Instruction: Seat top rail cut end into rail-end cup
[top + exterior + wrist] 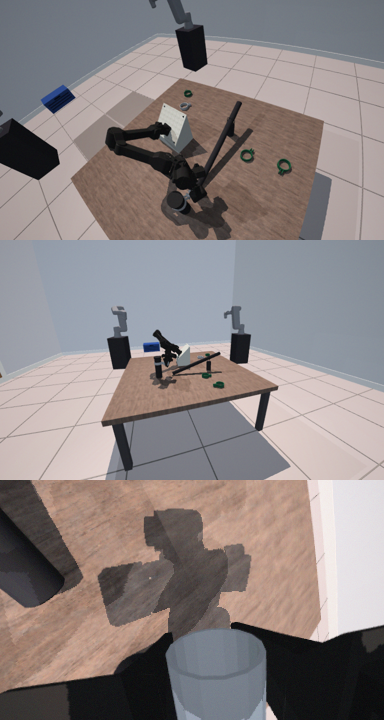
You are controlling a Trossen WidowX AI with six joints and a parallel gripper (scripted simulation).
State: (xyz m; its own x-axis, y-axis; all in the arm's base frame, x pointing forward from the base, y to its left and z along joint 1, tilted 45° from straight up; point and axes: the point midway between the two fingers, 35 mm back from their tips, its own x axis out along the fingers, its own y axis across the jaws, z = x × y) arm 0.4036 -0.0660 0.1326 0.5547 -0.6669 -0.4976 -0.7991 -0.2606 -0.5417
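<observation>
The grey rail-end cup is 30 mm above my gripper tip, 20 mm to the right of it and 20 mm behind it. Also, from my gripper tip: small green piece: 570 mm behind, 120 mm to the right, 110 mm below; then small black post: 440 mm to the left, 150 mm behind, 10 mm below.
</observation>
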